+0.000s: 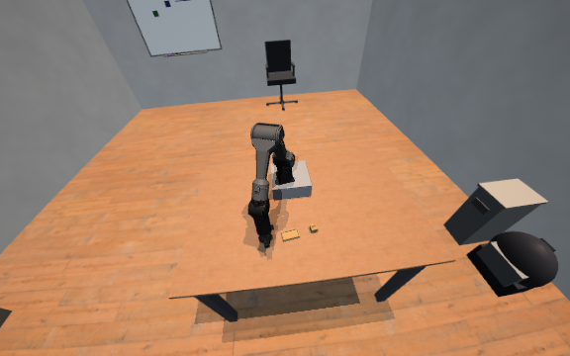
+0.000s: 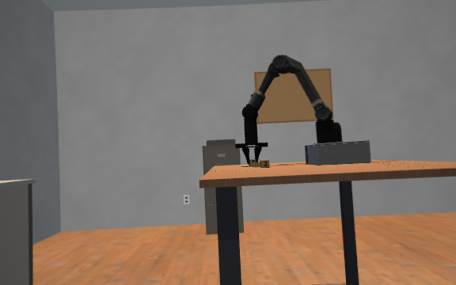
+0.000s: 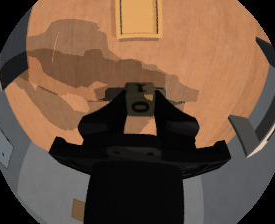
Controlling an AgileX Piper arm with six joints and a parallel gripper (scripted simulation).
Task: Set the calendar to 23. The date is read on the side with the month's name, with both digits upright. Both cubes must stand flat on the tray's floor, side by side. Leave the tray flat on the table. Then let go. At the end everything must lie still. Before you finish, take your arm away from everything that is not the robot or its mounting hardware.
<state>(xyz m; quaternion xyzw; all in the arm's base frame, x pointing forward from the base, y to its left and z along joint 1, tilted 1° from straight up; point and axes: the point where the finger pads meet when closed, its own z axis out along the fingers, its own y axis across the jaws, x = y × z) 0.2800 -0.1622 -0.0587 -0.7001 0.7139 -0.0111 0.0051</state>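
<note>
My gripper is now right at the tan calendar cube. Round my hand: tan calendar tray (110 mm to the left, 10 mm below).
</note>
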